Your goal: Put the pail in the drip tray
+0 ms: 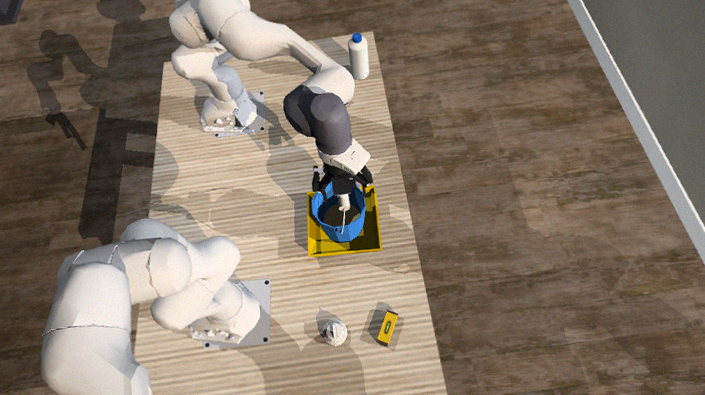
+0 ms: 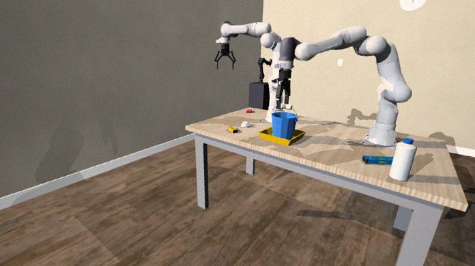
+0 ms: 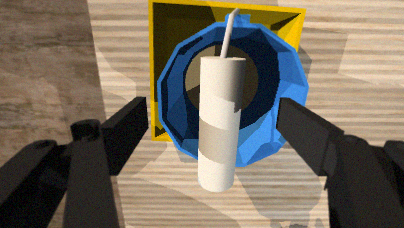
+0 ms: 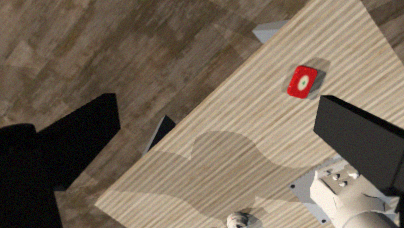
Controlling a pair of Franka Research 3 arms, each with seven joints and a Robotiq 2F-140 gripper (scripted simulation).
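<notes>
Now: the white handle grip 40 mm below my left hand, 10 mm to the left of it and 10 mm behind it. The rest, counted from my left hand: blue pail (100 mm below, 20 mm behind, 10 mm to the left); then yellow drip tray (230 mm below, 20 mm behind, 10 mm to the left); then small white object (340 mm to the right, 230 mm below, 90 mm behind).
</notes>
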